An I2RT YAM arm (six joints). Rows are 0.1 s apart.
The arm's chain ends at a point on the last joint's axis. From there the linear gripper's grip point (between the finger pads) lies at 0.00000 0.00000 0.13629 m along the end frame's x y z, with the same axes.
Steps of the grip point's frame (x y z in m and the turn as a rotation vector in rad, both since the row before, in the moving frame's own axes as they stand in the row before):
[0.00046, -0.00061, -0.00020, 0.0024, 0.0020, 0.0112]
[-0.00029, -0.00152, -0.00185, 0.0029, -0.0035, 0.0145]
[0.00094, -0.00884, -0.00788, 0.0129, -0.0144, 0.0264]
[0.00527, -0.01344, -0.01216, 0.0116, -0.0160, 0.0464]
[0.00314, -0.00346, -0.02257, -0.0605, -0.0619, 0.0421]
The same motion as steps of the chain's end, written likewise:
[0.00019, -0.00028, -0.00020, 0.0024, 0.0020, 0.0112]
[0.00018, -0.00112, -0.00185, 0.0029, -0.0035, 0.0145]
[0.00288, -0.00706, -0.00785, 0.0129, -0.0144, 0.0264]
[0.00741, -0.01181, -0.01213, 0.0116, -0.0160, 0.0464]
[0.01174, -0.01152, -0.02206, -0.0605, -0.0619, 0.0421]

